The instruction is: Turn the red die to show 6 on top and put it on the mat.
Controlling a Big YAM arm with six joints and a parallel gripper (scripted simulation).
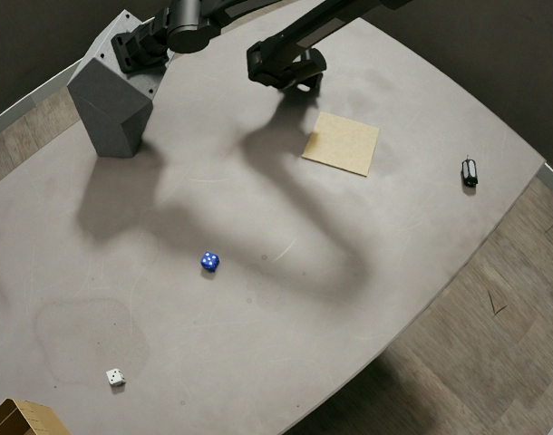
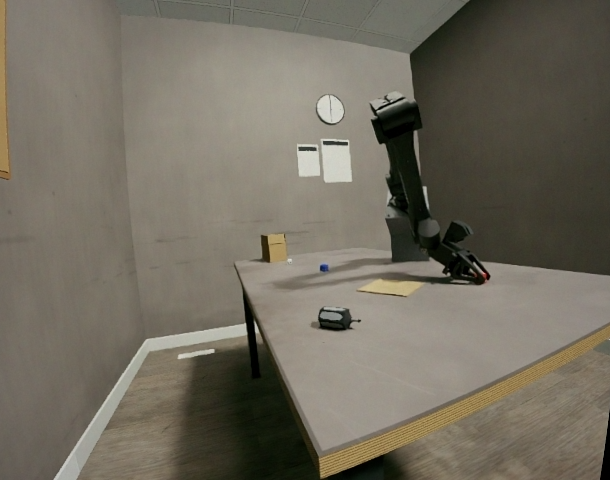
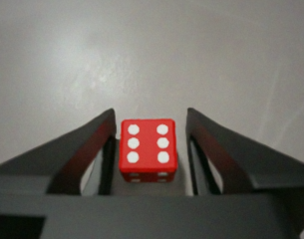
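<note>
My hand is 1 cm to the left of the red die. Also, from my hand: blue die 44 cm to the right, 36 cm ahead; then small black device 44 cm ahead, 14 cm to the left; then tan mat 24 cm ahead, 8 cm to the right, 1 cm below.
</note>
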